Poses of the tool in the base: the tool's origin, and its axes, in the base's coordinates. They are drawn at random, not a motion.
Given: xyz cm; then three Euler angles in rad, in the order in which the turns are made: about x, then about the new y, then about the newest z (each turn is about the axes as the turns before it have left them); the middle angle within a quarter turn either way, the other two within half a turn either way.
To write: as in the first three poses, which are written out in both.
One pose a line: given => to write
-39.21 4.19 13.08 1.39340 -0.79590 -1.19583 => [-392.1 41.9 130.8], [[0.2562 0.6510 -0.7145], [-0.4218 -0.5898 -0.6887], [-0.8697 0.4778 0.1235]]
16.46 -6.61 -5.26 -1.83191 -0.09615 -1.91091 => [164.6 -66.1 -52.6], [[-0.3321 0.9384 -0.0960], [0.2124 0.1736 0.9616], [0.9190 0.2989 -0.2570]]
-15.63 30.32 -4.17 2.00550 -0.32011 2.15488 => [-156.3 303.2 -41.7], [[-0.5234 -0.7918 -0.3147], [-0.1939 0.4703 -0.8609], [0.8297 -0.3896 -0.3997]]
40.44 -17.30 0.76 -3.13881 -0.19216 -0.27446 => [404.4 -173.0 7.6], [[0.9449 0.2660 -0.1910], [0.2715 -0.9624 0.0027], [-0.1831 -0.0544 -0.9816]]
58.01 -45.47 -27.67 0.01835 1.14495 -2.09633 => [580.1 -454.7 -276.7], [[-0.2072 0.3573 0.9107], [-0.8733 -0.4871 -0.0076], [0.4409 -0.7969 0.4130]]
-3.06 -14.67 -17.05 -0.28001 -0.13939 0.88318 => [-30.6 -146.7 -170.5], [[0.6285 -0.7653 -0.1389], [0.7670 0.5803 0.2737], [-0.1288 -0.2786 0.9517]]
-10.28 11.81 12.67 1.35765 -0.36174 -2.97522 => [-102.8 118.1 126.7], [[-0.9224 0.1549 -0.3539], [0.3061 -0.2659 -0.9141], [-0.2357 -0.9515 0.1978]]
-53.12 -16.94 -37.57 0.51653 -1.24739 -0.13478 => [-531.2 -169.4 -375.7], [[0.3149 0.0427 -0.9482], [-0.5809 0.7987 -0.1569], [0.7506 0.6002 0.2763]]
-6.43 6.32 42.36 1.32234 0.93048 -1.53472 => [-64.3 63.2 423.6], [[0.0215 0.5971 0.8019], [-0.2177 0.7856 -0.5791], [-0.9758 -0.1621 0.1469]]
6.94 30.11 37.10 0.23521 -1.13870 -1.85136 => [69.4 301.1 371.0], [[-0.1160 0.4024 -0.9081], [-0.8758 -0.4726 -0.0976], [-0.4685 0.7840 0.4072]]
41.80 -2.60 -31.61 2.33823 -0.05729 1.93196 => [418.0 -26.0 -316.1], [[-0.3528 -0.9340 -0.0573], [-0.6349 0.2839 -0.7185], [0.6873 -0.2171 -0.6932]]
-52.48 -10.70 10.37 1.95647 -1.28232 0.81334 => [-524.8 -107.0 103.7], [[0.1955 -0.2067 -0.9587], [-0.8836 0.3869 -0.2636], [0.4254 0.8986 -0.1070]]
